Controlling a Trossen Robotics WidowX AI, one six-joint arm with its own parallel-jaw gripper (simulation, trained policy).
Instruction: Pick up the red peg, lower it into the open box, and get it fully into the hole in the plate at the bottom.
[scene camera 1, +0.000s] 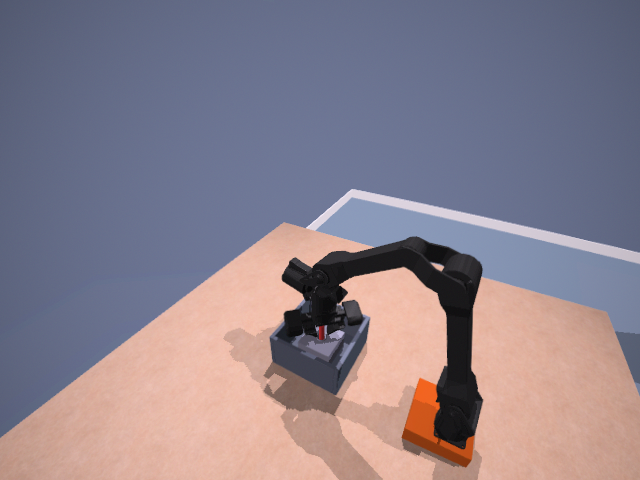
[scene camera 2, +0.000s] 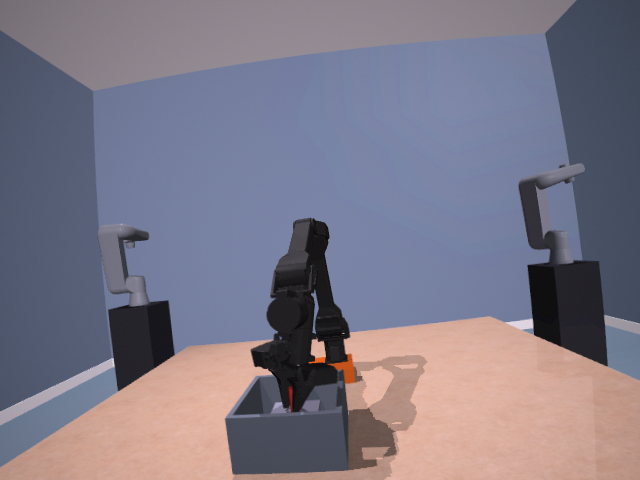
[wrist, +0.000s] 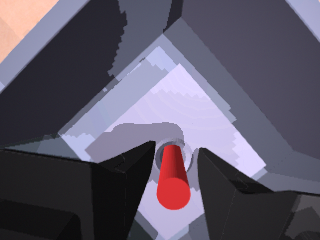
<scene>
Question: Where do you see the gripper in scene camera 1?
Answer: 321, 334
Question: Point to the gripper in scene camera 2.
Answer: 290, 410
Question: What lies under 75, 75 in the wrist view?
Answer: A grey box.
</scene>
